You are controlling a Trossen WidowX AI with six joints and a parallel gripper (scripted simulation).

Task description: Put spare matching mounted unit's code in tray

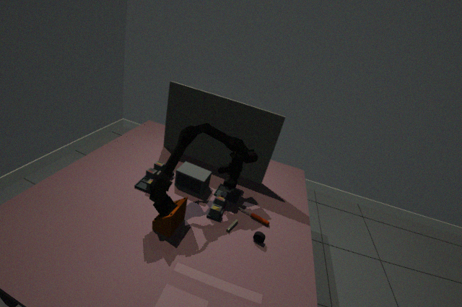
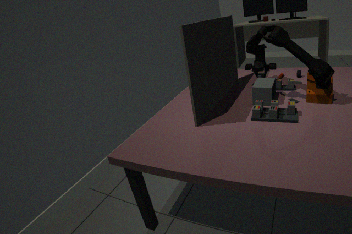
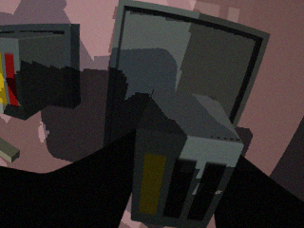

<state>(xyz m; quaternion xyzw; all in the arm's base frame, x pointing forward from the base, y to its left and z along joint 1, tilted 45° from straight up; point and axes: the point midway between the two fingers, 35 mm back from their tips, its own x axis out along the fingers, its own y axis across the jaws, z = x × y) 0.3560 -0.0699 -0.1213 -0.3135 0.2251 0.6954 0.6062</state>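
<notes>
The flat dark tray is 4 cm below my gripper tip. Round my gripper tip: grey panel: 18 cm ahead, 21 cm to the left, 18 cm above; grey mounted unit: 7 cm behind, 20 cm to the left; white bar: 19 cm behind, 10 cm to the right, 4 cm below.
</notes>
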